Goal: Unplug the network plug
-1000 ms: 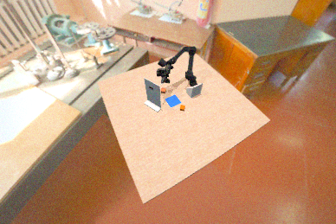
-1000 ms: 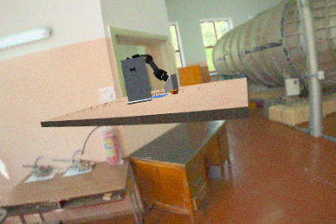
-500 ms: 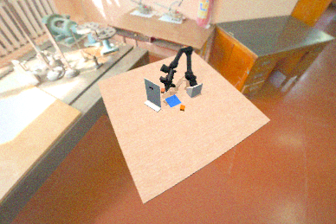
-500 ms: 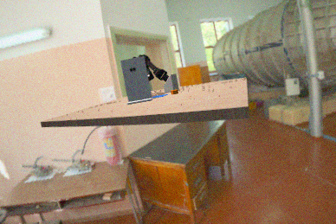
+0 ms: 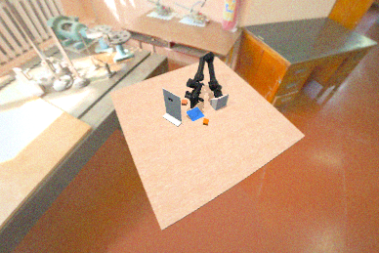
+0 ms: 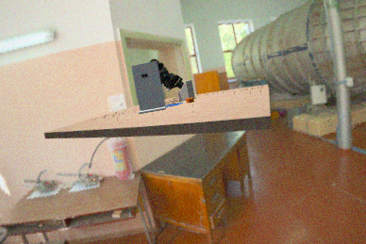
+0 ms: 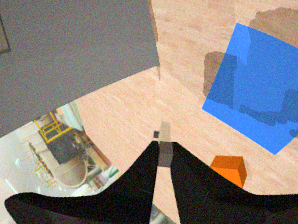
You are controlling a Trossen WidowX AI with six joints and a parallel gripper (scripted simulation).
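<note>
My gripper tip is 50 mm past the blue marked square, 20 mm to the left of it and 120 mm above it. Also, from my gripper tip: upright panel: 140 mm ahead, 70 mm to the right, 20 mm above; then network plug: right at my gripper tip; then orange cube: 80 mm behind, 110 mm to the left, 110 mm below.
</note>
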